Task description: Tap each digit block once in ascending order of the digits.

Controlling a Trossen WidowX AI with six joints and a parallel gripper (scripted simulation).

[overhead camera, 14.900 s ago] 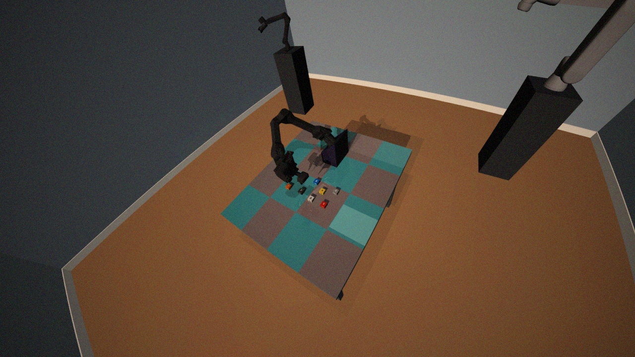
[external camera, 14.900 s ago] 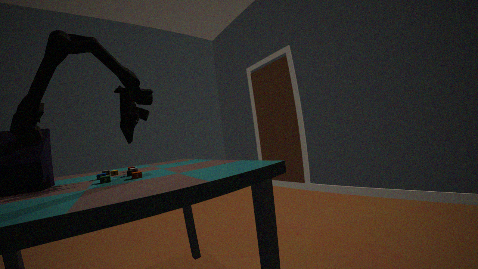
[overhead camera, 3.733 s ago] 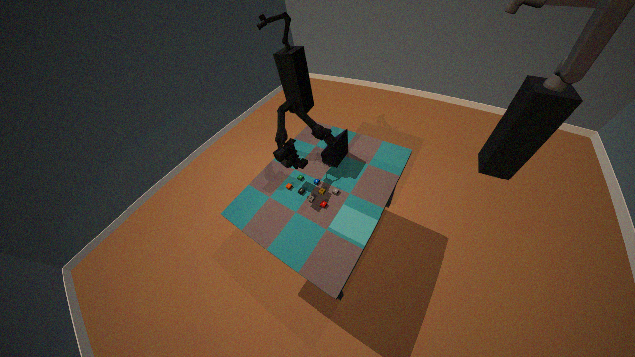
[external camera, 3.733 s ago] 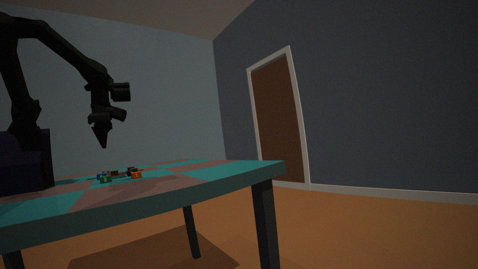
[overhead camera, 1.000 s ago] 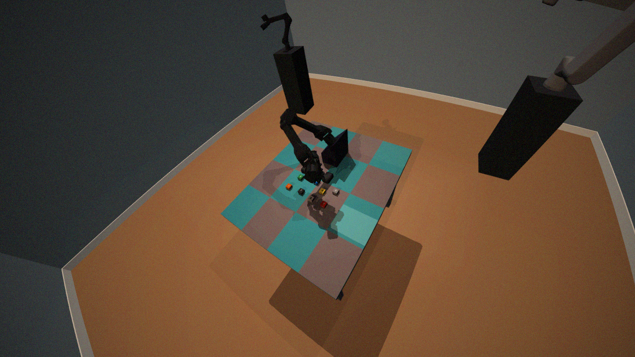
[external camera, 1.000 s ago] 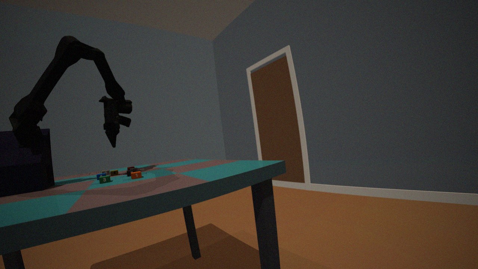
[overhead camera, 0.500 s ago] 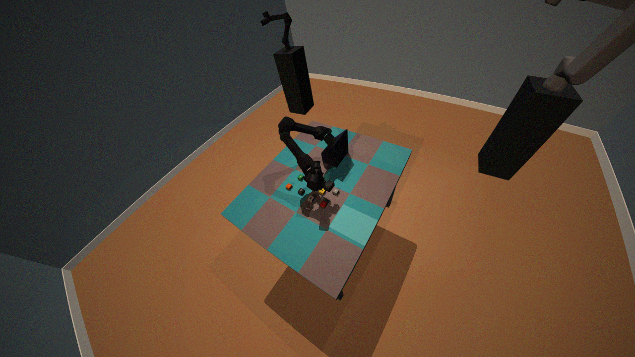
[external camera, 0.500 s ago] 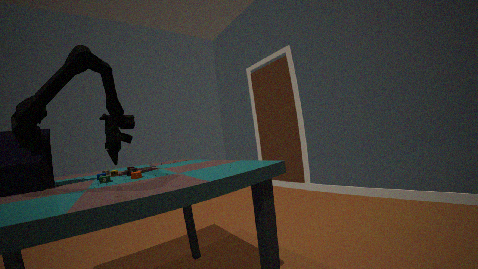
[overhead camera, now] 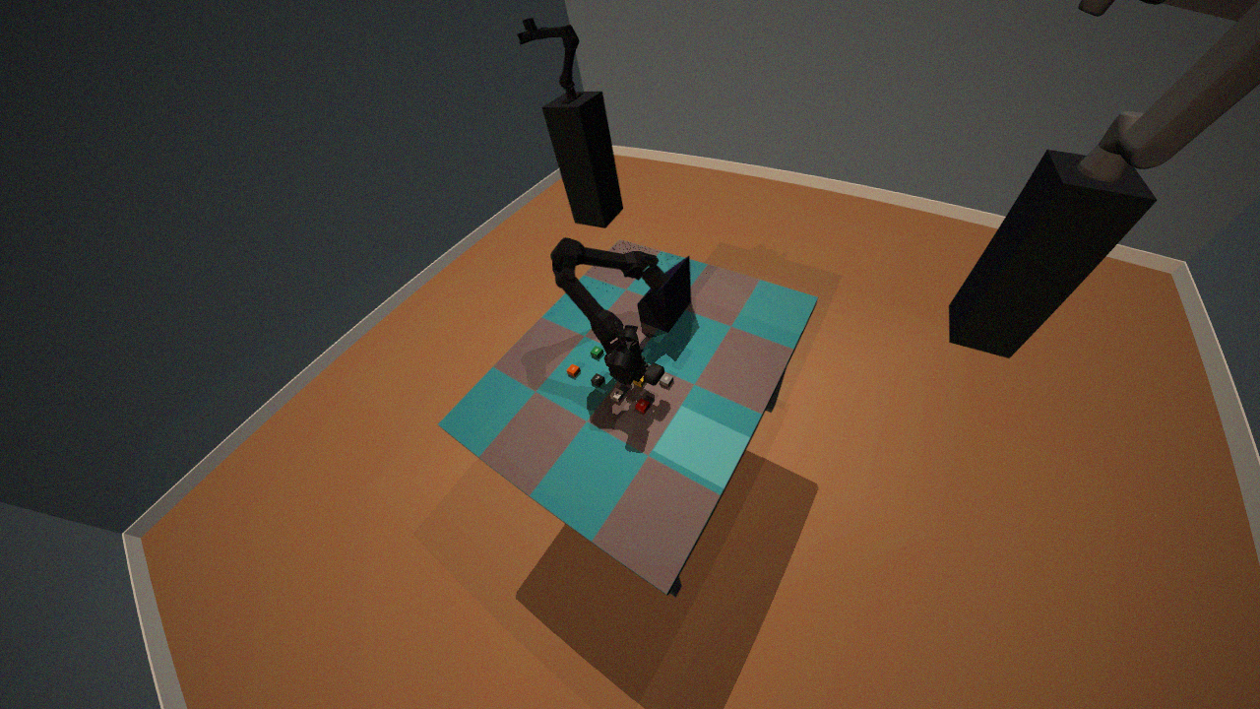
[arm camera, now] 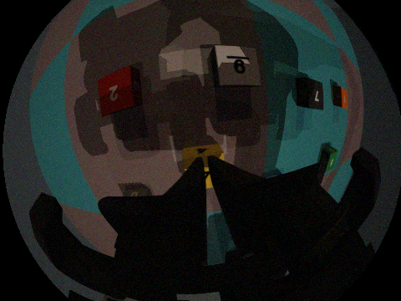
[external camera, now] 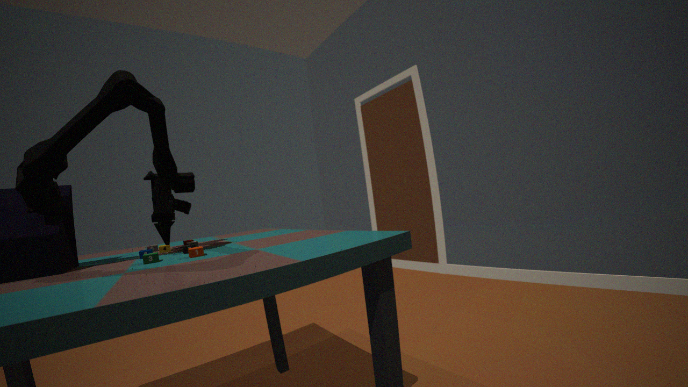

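My gripper tip is 10 mm past the yellow block and 10 mm above it. The rest, counted from my gripper tip: red block 70 mm ahead, 50 mm to the left, 10 mm below; white block 70 mm ahead, 40 mm to the right, 10 mm below; grey block 40 mm behind, 80 mm to the left, 10 mm below.
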